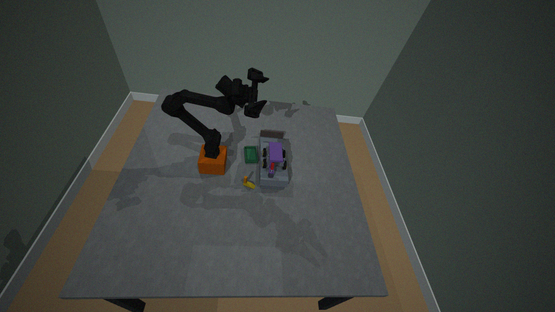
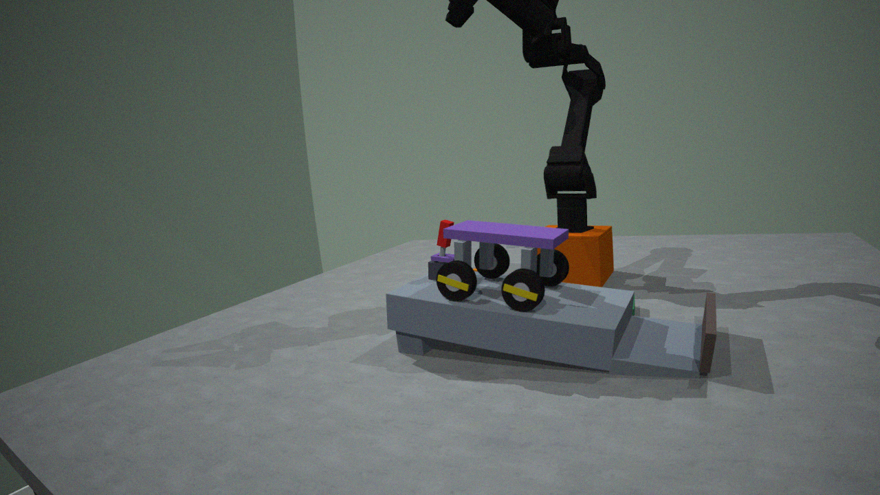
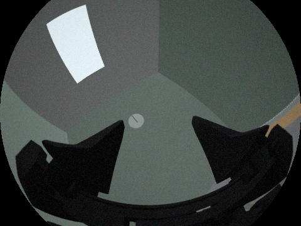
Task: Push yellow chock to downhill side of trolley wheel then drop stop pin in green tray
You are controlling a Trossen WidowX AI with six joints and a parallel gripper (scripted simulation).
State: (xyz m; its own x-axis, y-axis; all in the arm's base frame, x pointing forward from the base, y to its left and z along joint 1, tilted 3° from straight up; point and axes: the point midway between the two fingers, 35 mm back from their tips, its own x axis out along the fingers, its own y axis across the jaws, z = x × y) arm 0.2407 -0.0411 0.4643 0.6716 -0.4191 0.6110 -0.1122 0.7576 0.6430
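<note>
Now: the yellow chock 57 cm below my gripper tip, 4 cm to the right of it and 2 cm behind it. The rest, counted from my gripper tip: trolley (48 cm below, 10 cm to the left, 9 cm ahead); red-headed stop pin (46 cm below, 9 cm ahead); grey ramp (55 cm below, 11 cm to the left, 9 cm ahead).
</note>
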